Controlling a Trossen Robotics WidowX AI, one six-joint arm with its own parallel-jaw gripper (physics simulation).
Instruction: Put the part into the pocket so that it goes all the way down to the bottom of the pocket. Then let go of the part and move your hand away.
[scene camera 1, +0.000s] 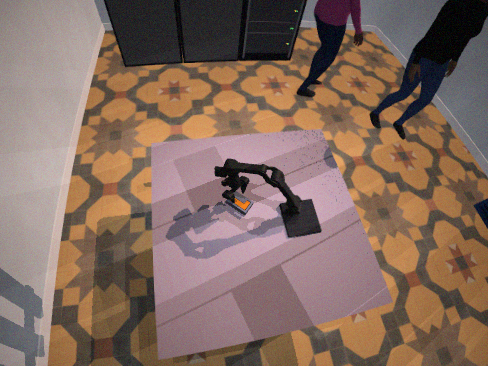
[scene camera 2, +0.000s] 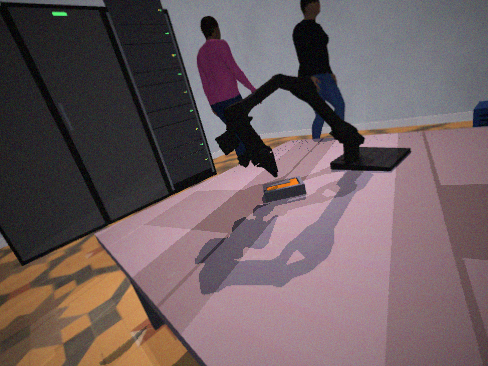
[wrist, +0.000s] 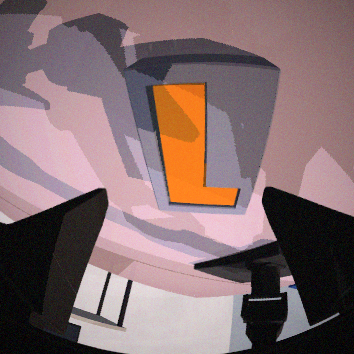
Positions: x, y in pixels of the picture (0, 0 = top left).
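Labels:
Lens distances: an orange L-shaped part (wrist: 180, 107), 12 cm from the lens; my gripper (wrist: 186, 195), 10 cm from the lens.

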